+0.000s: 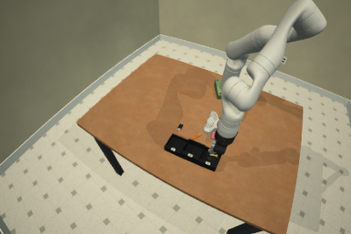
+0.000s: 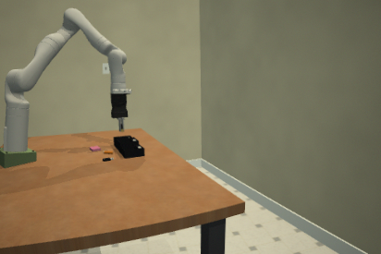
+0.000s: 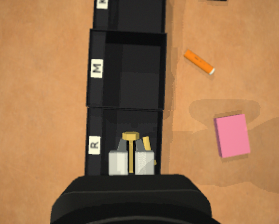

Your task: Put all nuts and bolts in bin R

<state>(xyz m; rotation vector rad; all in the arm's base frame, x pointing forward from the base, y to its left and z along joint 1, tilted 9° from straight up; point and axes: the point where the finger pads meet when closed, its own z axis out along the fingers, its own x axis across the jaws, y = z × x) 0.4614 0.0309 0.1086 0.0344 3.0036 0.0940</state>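
Right now my hand is 80 mm above the dark hex nut. Round my hand: pink eraser (130 mm behind, 80 mm below); then orange marker (100 mm to the right, 90 mm behind, 80 mm below); then black bin tray (80 mm to the right, 70 mm below).
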